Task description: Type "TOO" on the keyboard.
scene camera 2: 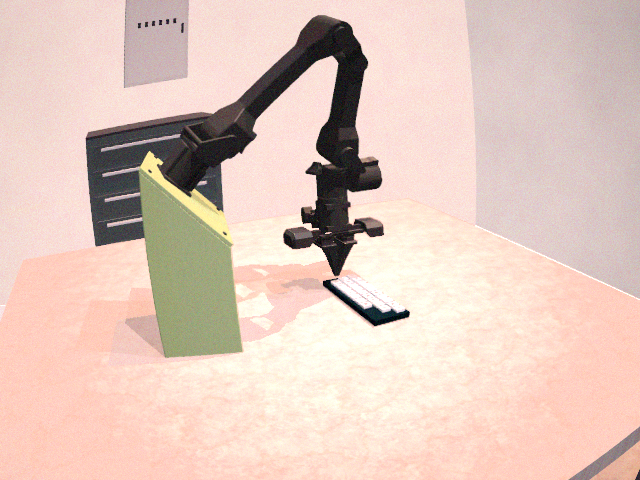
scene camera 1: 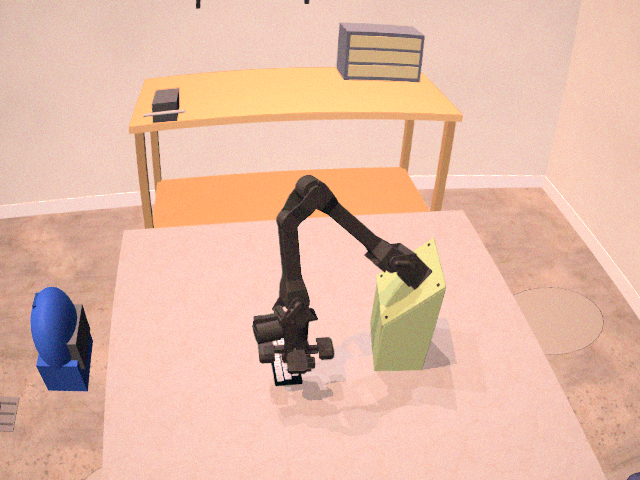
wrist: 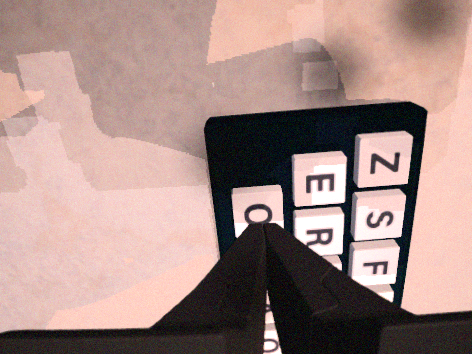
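Seen in the pictures: gripper, fingertip midpoint: [scene camera 2: 336, 275] [wrist: 262, 236]; arm's base, origin of the base link: [scene camera 2: 172, 180] [scene camera 1: 418, 275].
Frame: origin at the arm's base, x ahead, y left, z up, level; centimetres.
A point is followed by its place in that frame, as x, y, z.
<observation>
The keyboard [scene camera 1: 288, 382] {34.7, -2.4, -26.0} [scene camera 2: 375, 316] {25.5, -20.5, -25.8} [wrist: 320, 125] {34.7, -2.5, -25.8} is a dark slab with white letter keys, lying flat on the table. My gripper [scene camera 2: 337, 273] {31.7, -4.5, -24.0} [wrist: 262, 236] {31.7, -4.5, -24.0} is shut and empty, pointing straight down at one end of the keyboard. In the wrist view its tips overlap the lower edge of the O key [wrist: 257, 206] {31.8, -4.1, -25.3}; in scene camera 2 they are very close to the key tops, and contact cannot be told. The E key [wrist: 320, 179] {34.1, -4.0, -25.3} and R key [wrist: 319, 236] {33.3, -6.1, -25.3} are beside it. The fingers hide the keys below O. The T key does not show in the wrist view.
The arm's green pedestal [scene camera 1: 405, 330] {6.8, 6.7, -10.5} [scene camera 2: 193, 279] {-3.0, -9.8, -13.6} stands on the table [scene camera 1: 206, 423] {60.2, 1.0, -27.0} [scene camera 2: 289, 413] {-3.9, -31.9, -27.1} to one side of the keyboard. A wooden workbench [scene camera 1: 268, 95] with a drawer unit [scene camera 1: 383, 55] is behind. A blue object [scene camera 1: 54, 328] stands on the floor at the left.
</observation>
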